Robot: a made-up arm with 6 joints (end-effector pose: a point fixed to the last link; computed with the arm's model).
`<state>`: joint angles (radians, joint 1 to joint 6).
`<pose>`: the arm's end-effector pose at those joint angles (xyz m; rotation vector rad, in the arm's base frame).
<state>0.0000 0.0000 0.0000 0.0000 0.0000 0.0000</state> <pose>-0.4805 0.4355 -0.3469 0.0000 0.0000 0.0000</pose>
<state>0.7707 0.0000 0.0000 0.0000 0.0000 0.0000</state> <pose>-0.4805 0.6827 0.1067 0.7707 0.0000 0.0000</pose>
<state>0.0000 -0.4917 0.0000 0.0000 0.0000 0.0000</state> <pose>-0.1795 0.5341 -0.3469 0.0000 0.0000 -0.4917</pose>
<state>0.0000 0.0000 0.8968 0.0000 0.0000 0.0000</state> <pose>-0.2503 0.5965 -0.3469 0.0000 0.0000 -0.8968</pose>
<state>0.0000 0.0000 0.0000 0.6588 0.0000 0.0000</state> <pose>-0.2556 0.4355 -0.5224 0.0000 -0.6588 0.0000</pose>
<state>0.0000 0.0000 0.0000 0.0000 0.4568 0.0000</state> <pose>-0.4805 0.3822 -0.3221 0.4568 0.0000 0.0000</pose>
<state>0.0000 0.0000 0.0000 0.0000 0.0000 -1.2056</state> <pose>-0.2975 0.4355 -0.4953 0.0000 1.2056 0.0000</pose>
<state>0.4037 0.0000 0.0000 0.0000 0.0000 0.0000</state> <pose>-0.4805 0.6093 -0.1331 0.4037 0.0000 0.0000</pose>
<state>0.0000 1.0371 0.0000 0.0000 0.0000 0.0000</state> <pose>-0.7841 -0.1337 -0.3469 0.0000 0.0000 1.0371</pose>
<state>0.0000 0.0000 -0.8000 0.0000 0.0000 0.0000</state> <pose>-0.5088 0.1848 -0.3469 0.0000 0.0000 0.8000</pose>
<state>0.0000 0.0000 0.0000 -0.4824 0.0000 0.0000</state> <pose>-0.5503 0.4355 -0.1481 0.0000 0.4824 0.0000</pose>
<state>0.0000 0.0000 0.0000 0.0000 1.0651 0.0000</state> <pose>-0.4805 0.3048 -0.3297 1.0651 0.0000 0.0000</pose>
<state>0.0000 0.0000 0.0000 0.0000 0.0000 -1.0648</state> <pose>-0.3077 0.4355 -0.4679 0.0000 1.0648 0.0000</pose>
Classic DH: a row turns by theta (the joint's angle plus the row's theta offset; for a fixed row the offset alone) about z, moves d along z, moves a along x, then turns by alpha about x. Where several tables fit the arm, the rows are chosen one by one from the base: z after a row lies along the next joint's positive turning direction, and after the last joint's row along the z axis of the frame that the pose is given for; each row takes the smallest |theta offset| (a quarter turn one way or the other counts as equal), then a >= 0, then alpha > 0; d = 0 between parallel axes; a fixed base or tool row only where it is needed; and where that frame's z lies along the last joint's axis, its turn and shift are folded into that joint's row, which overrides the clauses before.
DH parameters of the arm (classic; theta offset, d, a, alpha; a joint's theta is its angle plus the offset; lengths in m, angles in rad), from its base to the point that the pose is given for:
base (fixed): 1.5708 0.1846 0 1.5708
joint 1: 0 -0.1336 -0.1151 -1.5708
joint 2: 0.1632 0 0.3971 3.1416
joint 3: -1.4076 0.2902 -0.0867 1.5708
joint 4: 1.5708 -0.0789 0.3436 -1.5708
joint 5: 0 -0.3854 0.1049 1.5708
joint 6: 1.5708 -0.0799 0.0163 -1.5708
tool (fixed): 0 0.2072 0 0

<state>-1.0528 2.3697 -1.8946 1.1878 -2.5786 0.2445</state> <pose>-0.4611 -1.1391 0.4555 0.9498 -0.8036 1.5986</pose>
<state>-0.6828 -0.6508 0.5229 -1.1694 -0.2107 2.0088</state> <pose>-0.0814 0.6928 -0.3339 -1.0780 -1.0231 -0.6211</pose>
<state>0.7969 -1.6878 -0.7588 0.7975 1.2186 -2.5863</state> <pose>0.6545 0.5479 -0.3351 1.1356 1.0506 1.1500</pose>
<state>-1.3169 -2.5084 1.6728 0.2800 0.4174 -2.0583</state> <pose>-0.0693 -0.9342 0.4506 1.5535 -1.9950 -0.6048</pose>
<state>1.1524 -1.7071 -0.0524 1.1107 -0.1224 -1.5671</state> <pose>0.3702 0.3810 -0.5826 1.1630 1.3693 -1.3601</pose>
